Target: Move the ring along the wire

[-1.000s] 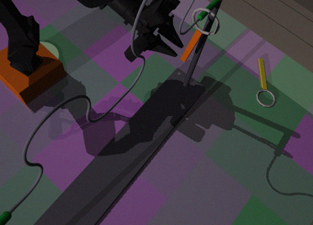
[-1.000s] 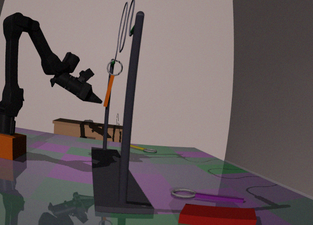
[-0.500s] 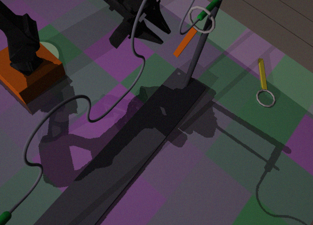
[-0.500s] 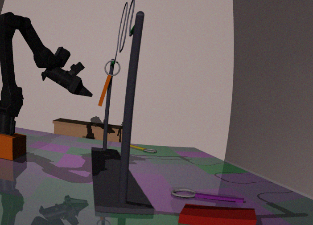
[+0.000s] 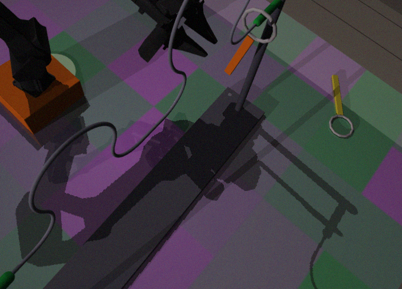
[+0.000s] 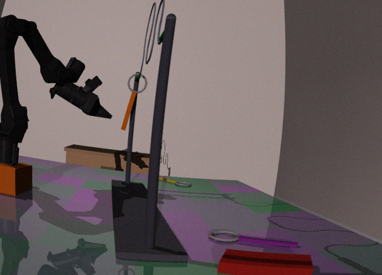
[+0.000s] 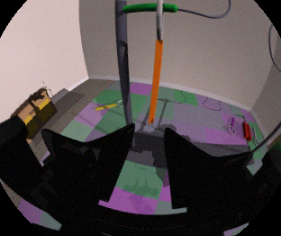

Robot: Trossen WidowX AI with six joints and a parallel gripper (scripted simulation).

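Right now the orange-handled ring is 70 mm above my gripper tip, 60 mm ahead of it and 10 mm to the right of it. Also, from my gripper tip: red block 650 mm to the right, 210 mm below, 150 mm ahead; then purple-handled ring 510 mm to the right, 220 mm below, 190 mm ahead; then yellow-handled ring 300 mm ahead, 220 mm below, 190 mm to the left.
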